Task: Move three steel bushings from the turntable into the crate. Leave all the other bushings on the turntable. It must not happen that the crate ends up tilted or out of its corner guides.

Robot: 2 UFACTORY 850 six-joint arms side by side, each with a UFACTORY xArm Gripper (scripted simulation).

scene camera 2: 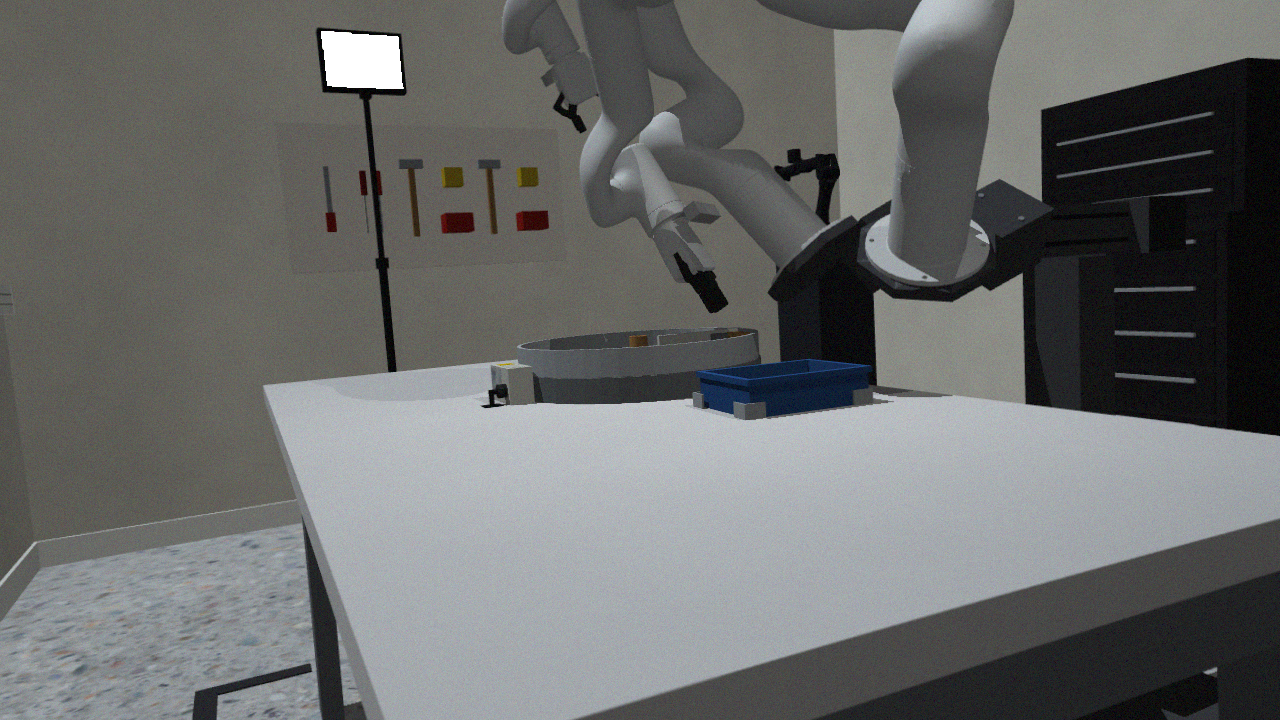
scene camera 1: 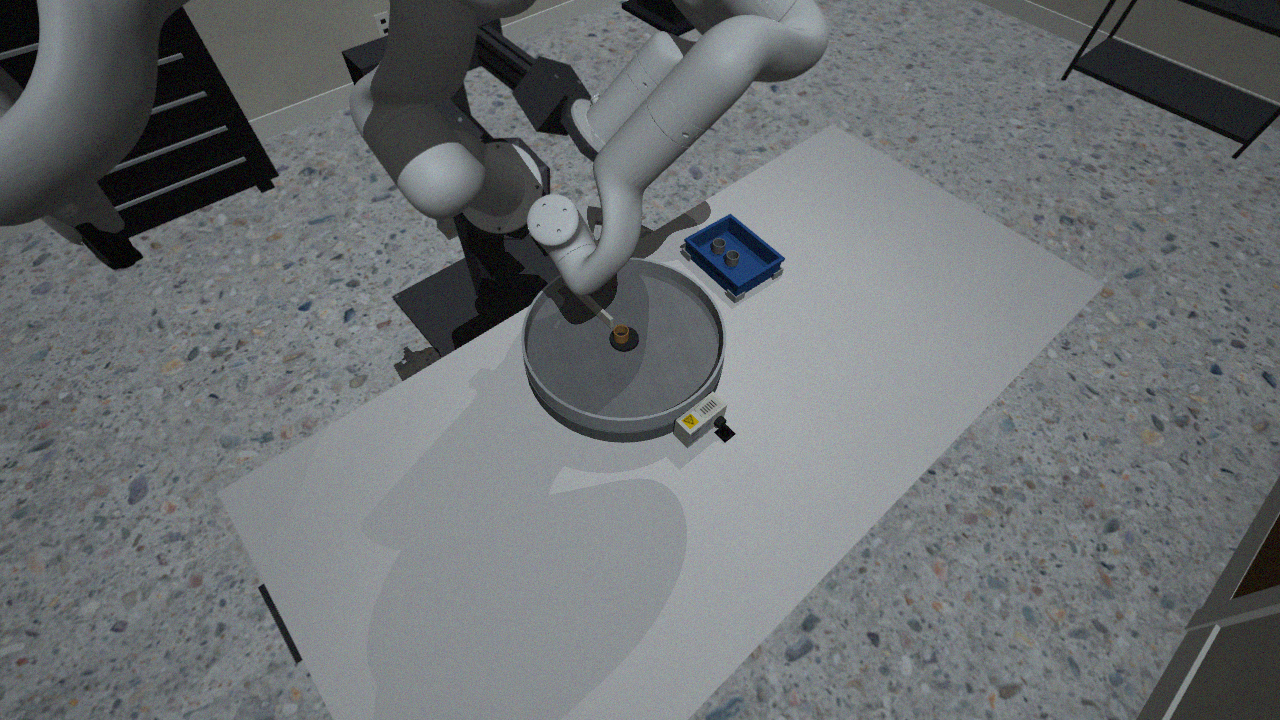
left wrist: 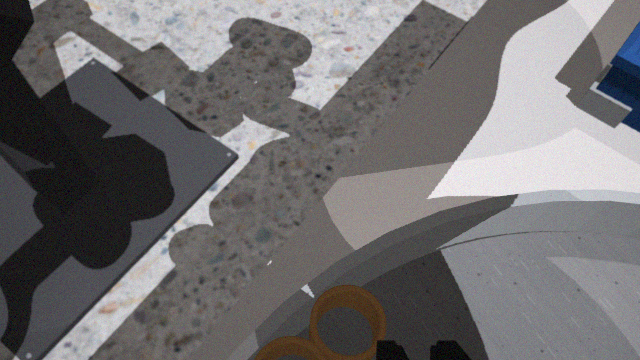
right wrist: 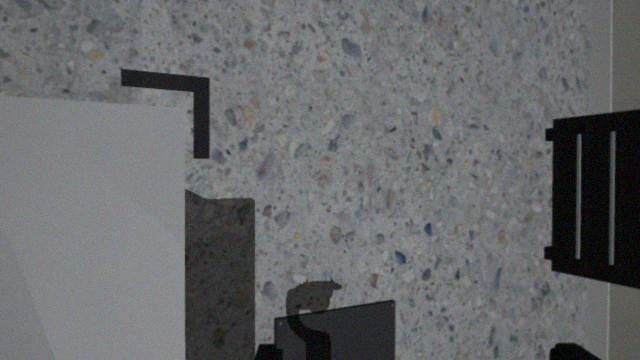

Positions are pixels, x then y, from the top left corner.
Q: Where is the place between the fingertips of my left gripper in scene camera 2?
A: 719, 308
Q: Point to a blue crate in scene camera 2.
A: At 797, 392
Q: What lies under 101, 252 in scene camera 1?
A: My right gripper.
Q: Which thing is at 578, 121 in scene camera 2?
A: My right gripper.
